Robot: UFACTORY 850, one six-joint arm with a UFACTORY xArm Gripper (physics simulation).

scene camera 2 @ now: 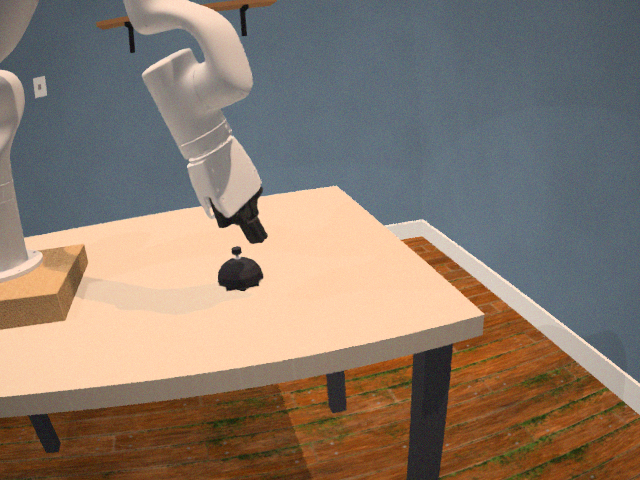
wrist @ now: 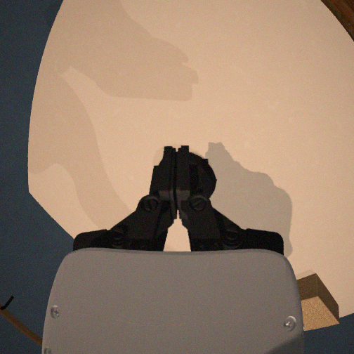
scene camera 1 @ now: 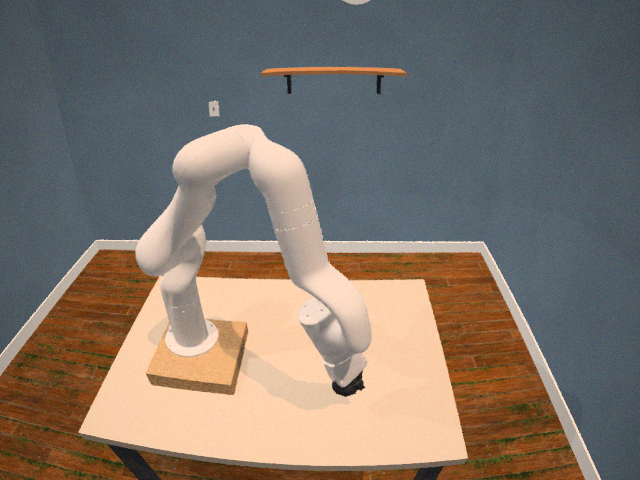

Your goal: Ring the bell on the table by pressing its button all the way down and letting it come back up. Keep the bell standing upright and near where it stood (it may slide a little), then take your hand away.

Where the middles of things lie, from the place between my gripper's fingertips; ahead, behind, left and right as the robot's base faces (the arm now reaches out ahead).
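Labels:
There is the dome-shaped bell (scene camera 2: pixel 241 273), and it sits 70 mm below my hand, 80 mm to the left of it and 40 mm behind it.

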